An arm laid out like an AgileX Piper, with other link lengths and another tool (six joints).
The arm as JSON. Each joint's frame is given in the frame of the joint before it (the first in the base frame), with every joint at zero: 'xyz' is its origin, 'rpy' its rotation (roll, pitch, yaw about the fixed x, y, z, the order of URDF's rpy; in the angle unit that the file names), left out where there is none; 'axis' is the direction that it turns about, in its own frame. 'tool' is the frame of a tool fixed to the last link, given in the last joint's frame.
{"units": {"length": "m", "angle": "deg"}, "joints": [
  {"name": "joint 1", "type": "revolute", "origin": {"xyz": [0.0, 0.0, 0.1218]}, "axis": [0.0, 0.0, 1.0]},
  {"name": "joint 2", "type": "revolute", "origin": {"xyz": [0.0, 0.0, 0.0]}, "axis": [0.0, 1.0, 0.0]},
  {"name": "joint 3", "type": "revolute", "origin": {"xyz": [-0.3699, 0.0, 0.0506]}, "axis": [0.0, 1.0, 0.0]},
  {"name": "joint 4", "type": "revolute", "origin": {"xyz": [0.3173, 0.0, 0.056]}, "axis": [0.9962, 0.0, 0.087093]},
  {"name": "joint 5", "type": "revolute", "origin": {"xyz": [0.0, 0.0, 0.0]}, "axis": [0.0, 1.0, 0.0]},
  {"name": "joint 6", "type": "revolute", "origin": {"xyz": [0.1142, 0.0, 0.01]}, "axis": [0.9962, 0.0, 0.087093]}
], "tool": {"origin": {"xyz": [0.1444, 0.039, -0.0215], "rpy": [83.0, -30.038, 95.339]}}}
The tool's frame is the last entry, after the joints.
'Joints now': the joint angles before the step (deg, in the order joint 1, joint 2, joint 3, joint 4, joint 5, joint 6). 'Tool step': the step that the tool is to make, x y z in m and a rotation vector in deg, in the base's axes. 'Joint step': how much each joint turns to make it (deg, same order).
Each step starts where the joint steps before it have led.
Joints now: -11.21, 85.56, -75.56, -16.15, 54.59, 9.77
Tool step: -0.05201, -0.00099, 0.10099, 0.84, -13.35, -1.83
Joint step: -4.77, -13.98, 0.00, 6.14, 0.54, -3.64
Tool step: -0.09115, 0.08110, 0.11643, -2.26, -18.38, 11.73
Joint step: 4.04, -19.48, -0.01, 9.18, 0.47, -8.07
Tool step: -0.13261, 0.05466, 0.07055, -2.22, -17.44, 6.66
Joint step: 2.23, -19.27, -0.11, 5.41, 1.92, -3.29
